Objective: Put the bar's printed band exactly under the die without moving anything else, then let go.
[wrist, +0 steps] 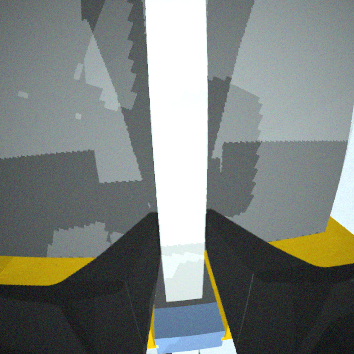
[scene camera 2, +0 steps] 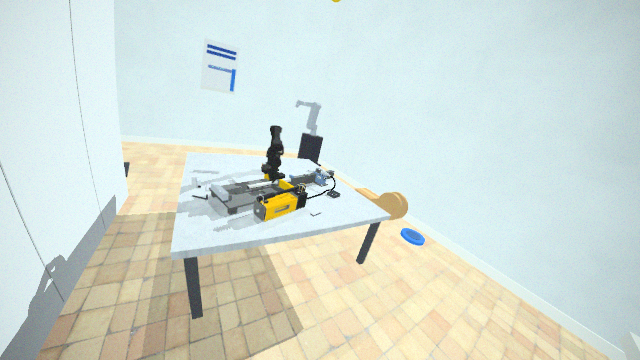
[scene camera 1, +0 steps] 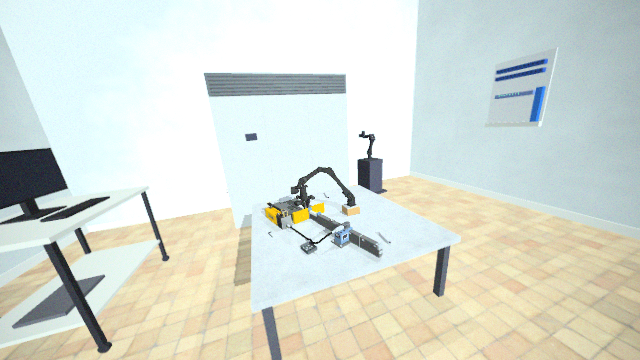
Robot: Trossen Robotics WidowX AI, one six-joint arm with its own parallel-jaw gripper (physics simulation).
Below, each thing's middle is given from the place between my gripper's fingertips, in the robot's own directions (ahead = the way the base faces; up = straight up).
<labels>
My hand is 240 mm short of the yellow and black hand pump [scene camera 2: 272, 205] and 70 mm to the left of it.
</labels>
